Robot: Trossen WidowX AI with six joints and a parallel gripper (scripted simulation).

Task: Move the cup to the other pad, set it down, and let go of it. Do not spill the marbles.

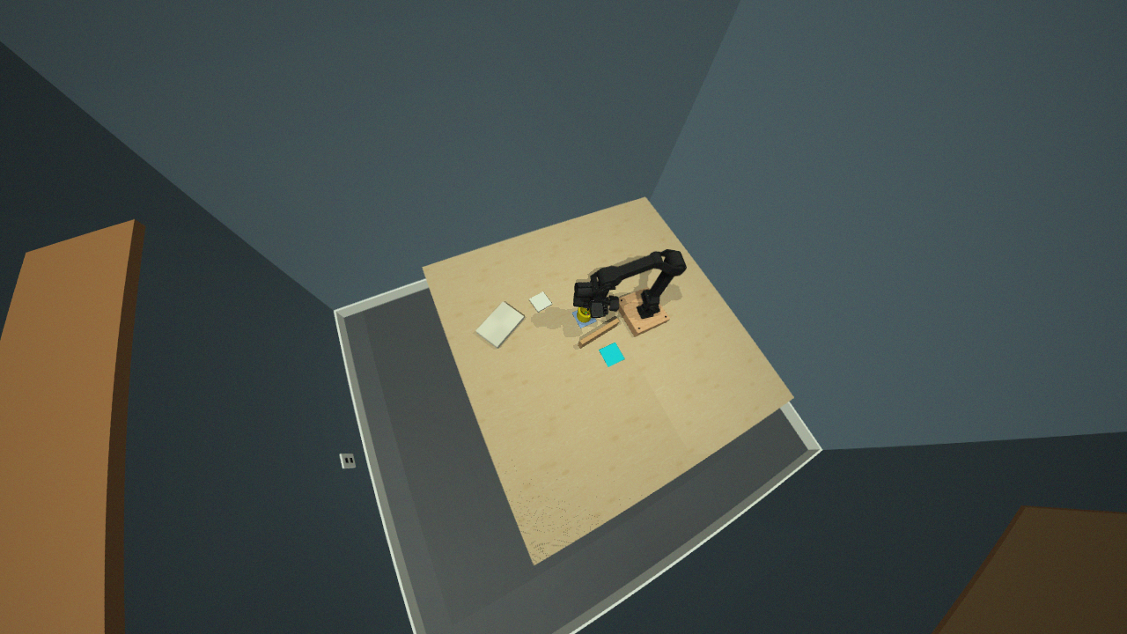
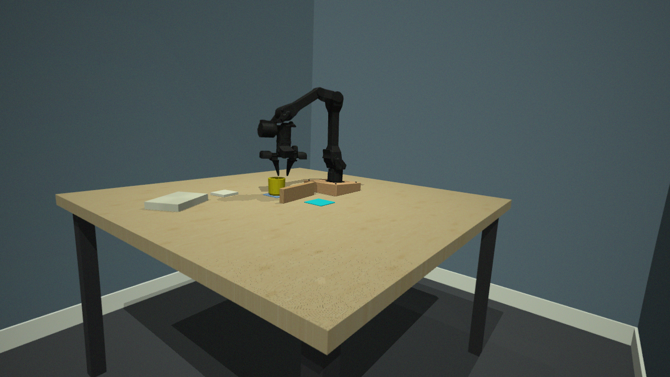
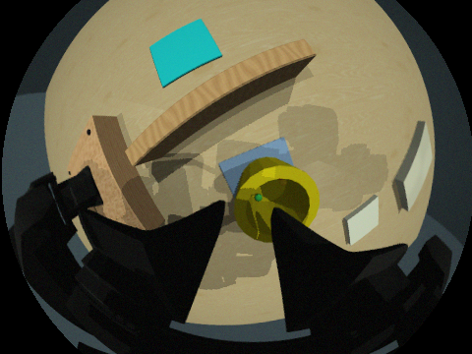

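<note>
The yellow cup lies 20 mm ahead of my gripper tip, 10 mm to the right of it and 50 mm below it. From my gripper tip the other things lie so: wooden bar (10 mm behind, 90 mm to the left, 60 mm below); then small white tile (190 mm ahead, 130 mm to the right, 80 mm below); then light blue pad (20 mm ahead, 10 mm to the right, 90 mm below).
</note>
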